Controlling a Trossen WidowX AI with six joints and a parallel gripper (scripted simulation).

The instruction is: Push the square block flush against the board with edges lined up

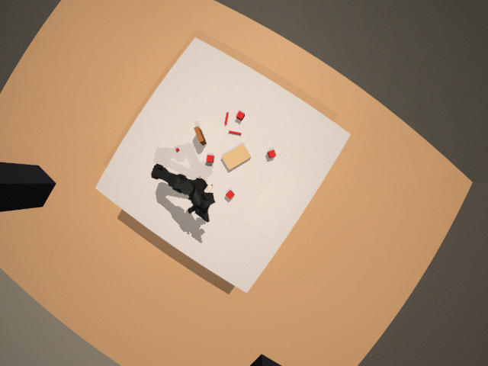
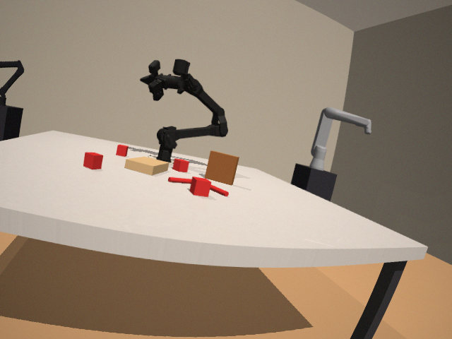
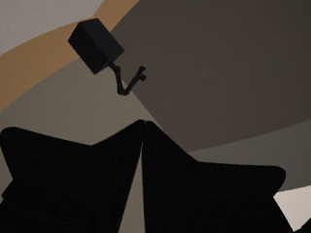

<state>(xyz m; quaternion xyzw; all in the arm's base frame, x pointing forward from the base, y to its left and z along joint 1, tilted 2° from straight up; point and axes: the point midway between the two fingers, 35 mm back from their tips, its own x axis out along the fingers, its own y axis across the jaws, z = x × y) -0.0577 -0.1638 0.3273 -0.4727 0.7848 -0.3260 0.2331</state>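
Right now the brown square block is 32 cm ahead of my gripper tip, 38 cm to the left of it and 29 cm below it. From my gripper tip the other things lie so: tiny red piece: 16 cm ahead, 46 cm to the left, 33 cm below; tan board: 35 cm ahead, 12 cm to the left, 32 cm below.
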